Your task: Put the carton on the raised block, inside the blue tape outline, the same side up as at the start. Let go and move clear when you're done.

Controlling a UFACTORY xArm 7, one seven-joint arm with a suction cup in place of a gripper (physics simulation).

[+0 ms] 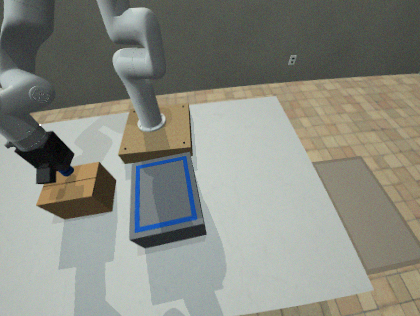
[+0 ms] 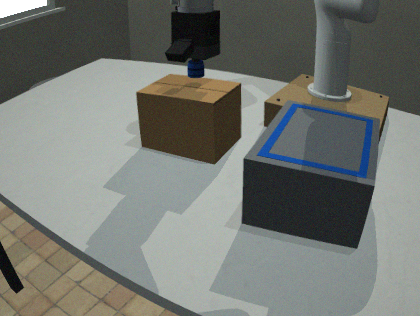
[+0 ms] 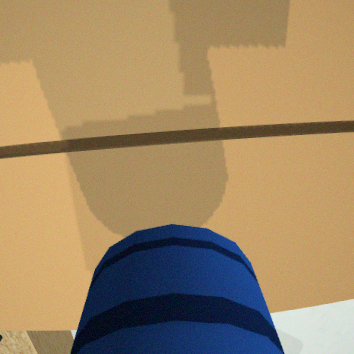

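Seen in the pictures: hand, tool point: (image 1: 68, 171) (image 2: 195, 75) (image 3: 173, 289); arm's base, link origin: (image 1: 152, 122) (image 2: 329, 93).
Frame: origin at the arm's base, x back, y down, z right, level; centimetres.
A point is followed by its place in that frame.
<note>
The brown carton (image 1: 75, 206) @(x -37.7, y -2.3, z 22.6 cm) (image 2: 175, 120) @(x -37.8, y -2.1, z 22.8 cm) (image 3: 290, 200) @(x -29.4, y -7.1, z 26.9 cm) stands upright on the white table, its top seam facing up. My gripper, a blue suction cup (image 1: 67, 172) (image 2: 196, 74) (image 3: 174, 240), points down over the carton's top, on the robot-base side of the seam. It looks a small gap above the top and holds nothing; exact contact is hidden. The raised block (image 1: 170, 239) @(x -50.5, y 2.0, z -7.5 cm) (image 2: 305, 205) @(x -50.5, y -0.3, z -8.4 cm) is dark grey and stands beside the carton, apart from it. The blue tape outline (image 1: 190, 185) @(x -37.8, y -6.1, z -15.6 cm) (image 2: 310, 165) @(x -48.8, y -6.1, z -7.9 cm) is a rectangle on the block's top.
The wooden base plate (image 1: 170, 142) @(x -13.7, y -0.1, z -8.3 cm) (image 2: 367, 102) @(x 0.6, y 0.3, z -11.1 cm) (image 3: 20, 342) @(x -13.5, y -0.5, z 11.7 cm) with the arm's column stands just behind the block. The white table (image 1: 280, 200) @(x -42.3, y 5.9, z -45.4 cm) (image 2: 65, 125) @(x -38.3, y 5.9, z 60.9 cm) bears all of these. A flat greyish-brown panel (image 1: 365, 215) lies on the tiled floor past the table's right edge.
</note>
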